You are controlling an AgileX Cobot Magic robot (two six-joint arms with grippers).
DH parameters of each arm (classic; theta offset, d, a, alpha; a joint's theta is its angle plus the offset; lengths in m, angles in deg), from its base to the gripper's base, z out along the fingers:
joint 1: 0 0.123 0 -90
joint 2: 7.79 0 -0.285 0
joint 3: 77.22 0 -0.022 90
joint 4: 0 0.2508 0 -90
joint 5: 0 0 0.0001 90
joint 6: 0 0.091 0 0
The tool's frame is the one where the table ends.
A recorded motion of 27 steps. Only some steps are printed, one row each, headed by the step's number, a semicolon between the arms.
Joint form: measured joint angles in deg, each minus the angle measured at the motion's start. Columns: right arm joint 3, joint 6, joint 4, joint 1, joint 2, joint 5; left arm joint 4, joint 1, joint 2, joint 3, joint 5, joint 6.
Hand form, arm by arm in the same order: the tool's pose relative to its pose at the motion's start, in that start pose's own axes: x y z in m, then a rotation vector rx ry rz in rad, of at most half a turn. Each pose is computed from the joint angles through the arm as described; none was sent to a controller.
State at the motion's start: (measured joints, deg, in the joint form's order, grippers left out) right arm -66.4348 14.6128 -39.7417 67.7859 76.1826 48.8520; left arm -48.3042 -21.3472 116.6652 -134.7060 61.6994 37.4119
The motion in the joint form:
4: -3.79 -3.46 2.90 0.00 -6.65 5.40; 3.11 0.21 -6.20 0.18 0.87 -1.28
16: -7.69 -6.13 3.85 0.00 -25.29 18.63; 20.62 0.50 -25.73 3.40 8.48 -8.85
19: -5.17 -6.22 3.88 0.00 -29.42 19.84; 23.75 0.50 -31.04 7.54 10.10 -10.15
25: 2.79 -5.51 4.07 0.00 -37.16 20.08; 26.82 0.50 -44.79 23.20 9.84 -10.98
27: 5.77 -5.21 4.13 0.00 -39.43 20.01; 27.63 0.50 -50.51 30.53 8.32 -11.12
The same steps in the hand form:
4: 0.0003 -0.0277 -0.0480 0.0190 -0.0545 0.0594; -0.0244 -0.0270 -0.0413 -0.0472 -0.0387 0.0694
16: 0.0544 -0.0832 -0.1596 0.1001 -0.1560 0.2250; -0.0502 -0.1096 -0.1676 -0.2850 -0.0141 0.2074
19: 0.0739 -0.0841 -0.1691 0.1047 -0.1586 0.2392; -0.0426 -0.1266 -0.1908 -0.3266 0.0137 0.2064
25: 0.1121 -0.0753 -0.1708 0.1001 -0.1518 0.2508; -0.0076 -0.1615 -0.2296 -0.3686 0.0558 0.1890
27: 0.1240 -0.0706 -0.1679 0.0969 -0.1427 0.2500; 0.0112 -0.1731 -0.2409 -0.3845 0.0601 0.1809

